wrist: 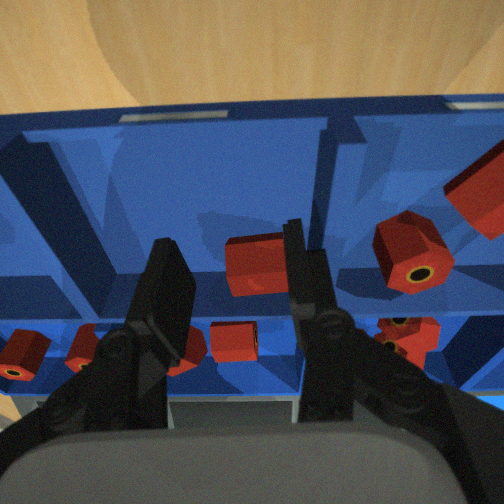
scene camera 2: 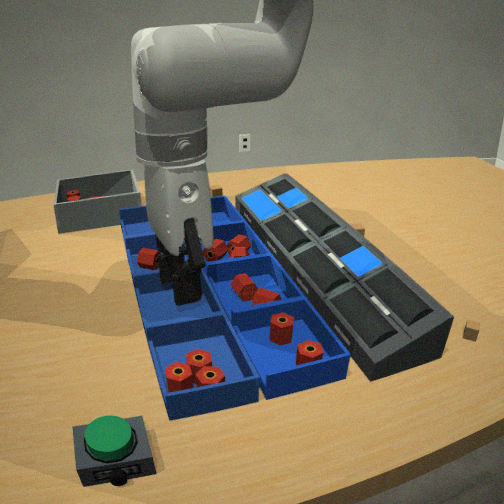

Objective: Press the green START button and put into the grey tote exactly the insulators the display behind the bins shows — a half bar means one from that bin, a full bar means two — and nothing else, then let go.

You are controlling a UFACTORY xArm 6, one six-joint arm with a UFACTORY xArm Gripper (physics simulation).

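Note:
My gripper (scene camera 2: pixel 186 292) is open and lowered into a left-column compartment of the blue bin tray (scene camera 2: pixel 225 300). In the wrist view a red insulator (wrist: pixel 256 264) lies between the fingers (wrist: pixel 230 240), against the right one, with a gap to the left one. The arm hides it in the scene view. The grey tote (scene camera 2: pixel 97 200) at the back left holds a red insulator (scene camera 2: pixel 73 195). The display (scene camera 2: pixel 340 270) shows blue segments at its far end (scene camera 2: pixel 274 201) and one further along (scene camera 2: pixel 361 260). The green START button (scene camera 2: pixel 108 438) is at the front left.
Other compartments hold red insulators: three at the front left (scene camera 2: pixel 195 372), two at the front right (scene camera 2: pixel 295 340), two in the right middle (scene camera 2: pixel 252 290), several behind (scene camera 2: pixel 227 247), one far left (scene camera 2: pixel 147 257). A small wooden cube (scene camera 2: pixel 471 330) lies right of the display.

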